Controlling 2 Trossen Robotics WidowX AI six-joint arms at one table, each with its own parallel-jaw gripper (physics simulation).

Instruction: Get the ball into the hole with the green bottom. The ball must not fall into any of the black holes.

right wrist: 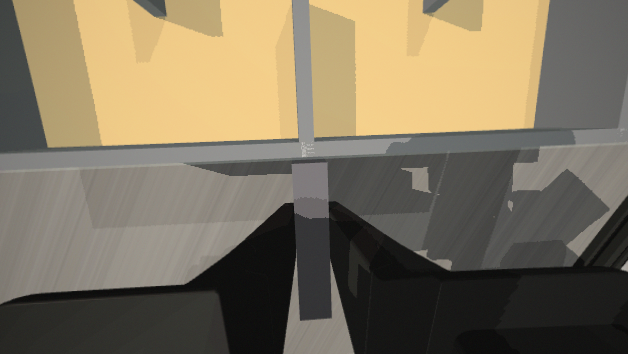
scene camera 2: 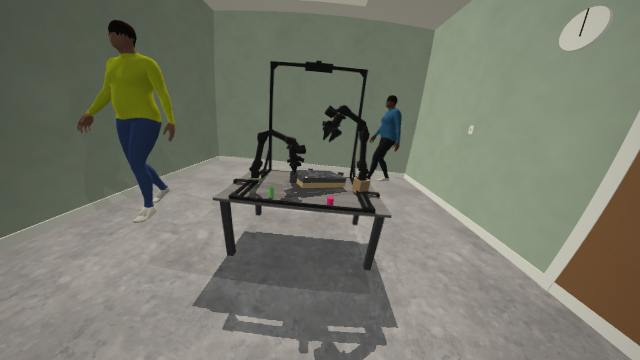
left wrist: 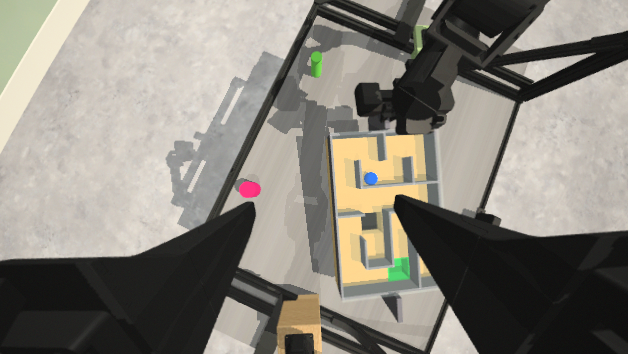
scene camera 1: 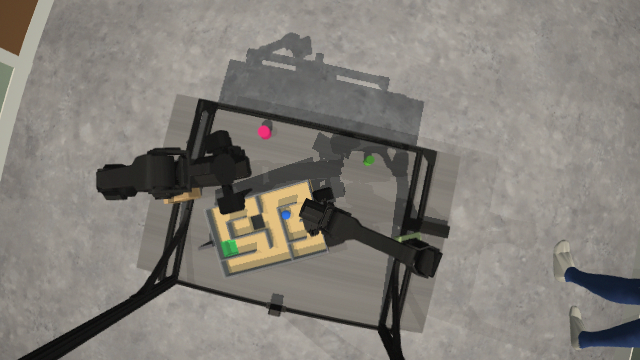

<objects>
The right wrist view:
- my right gripper
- tan maze board: gripped by my right gripper
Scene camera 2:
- tan maze board
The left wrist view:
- my left gripper
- my right gripper
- tan maze board
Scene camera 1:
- my left gripper
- tan maze board
</objects>
